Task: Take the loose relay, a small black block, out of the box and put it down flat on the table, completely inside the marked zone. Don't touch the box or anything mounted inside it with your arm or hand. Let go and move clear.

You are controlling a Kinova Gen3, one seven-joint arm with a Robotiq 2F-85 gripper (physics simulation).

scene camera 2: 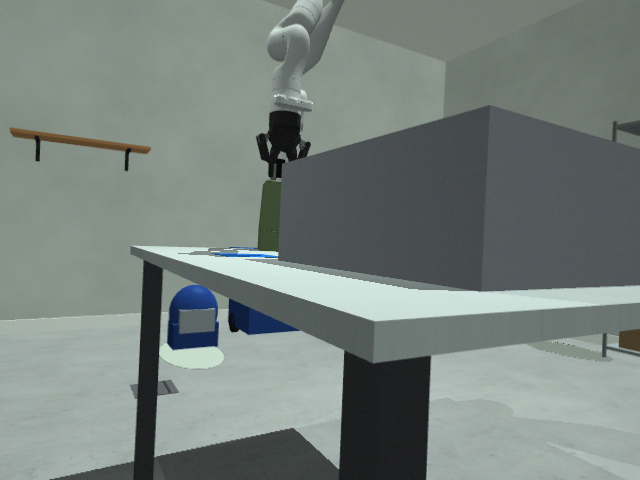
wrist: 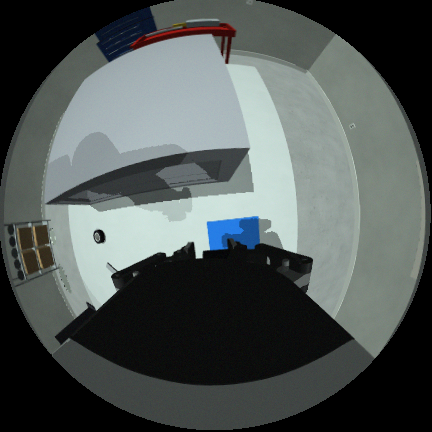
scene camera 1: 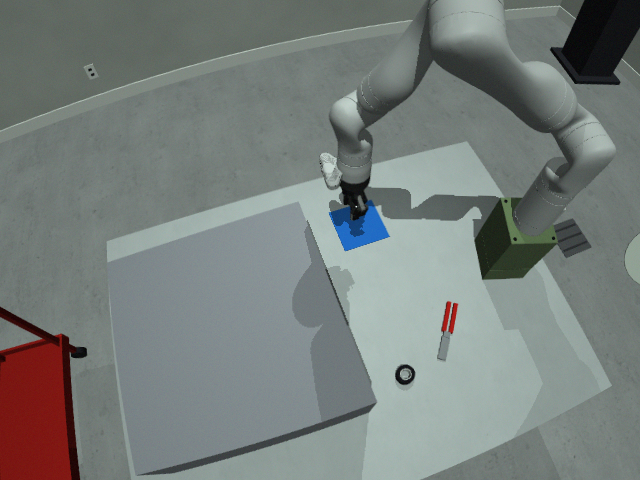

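Seen in the pictures: gripper, fingertip midpoint: (wrist: 210, 247) (scene camera 1: 351, 211); arm's base, link origin: (scene camera 1: 529, 219).
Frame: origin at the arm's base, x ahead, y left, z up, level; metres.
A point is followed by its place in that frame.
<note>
The marked zone is a blue square (scene camera 1: 373, 236) @(z -0.227, x 0.359, y -0.129 m) (scene camera 2: 238, 254) @(z -0.226, x 0.398, y -0.196 m) (wrist: 223, 229) @(z -0.227, x 0.432, y -0.138 m) on the table. My gripper (scene camera 1: 356, 211) @(z -0.045, x 0.434, y -0.104 m) (scene camera 2: 277, 169) @(z -0.045, x 0.434, y -0.104 m) (wrist: 210, 247) @(z -0.045, x 0.434, y -0.104 m) points down and is shut on the relay, a small black block (wrist: 215, 254) @(z -0.013, x 0.437, y -0.109 m) whose edge shows between the fingertips in the wrist view. The gripper hangs well above the table, over or near the far part of the zone in scene view 1, and its shadow falls on the blue. The grey box (scene camera 1: 222, 320) @(z -0.025, x 0.748, y 0.155 m) (scene camera 2: 387, 206) @(z -0.128, x 0.897, y -0.056 m) (wrist: 150, 115) @(z -0.025, x 0.602, y 0.004 m) stands beside the zone, apart from the gripper. Its open side faces the zone's side of the table; the relay's underside is hidden.
Red-handled pliers (scene camera 1: 447, 328) @(z -0.218, x 0.212, y 0.176 m) and a small black and white ring (scene camera 1: 404, 374) @(z -0.209, x 0.356, y 0.279 m) (wrist: 99, 236) @(z -0.207, x 0.348, y 0.261 m) lie on the table (scene camera 1: 403, 294) @(z -0.228, x 0.307, y 0.060 m). The arm's green base block (scene camera 1: 509, 248) @(z -0.029, x 0.066, y 0.057 m) stands at the right. A red cart (scene camera 1: 36, 392) (wrist: 227, 31) stands beyond the box.
</note>
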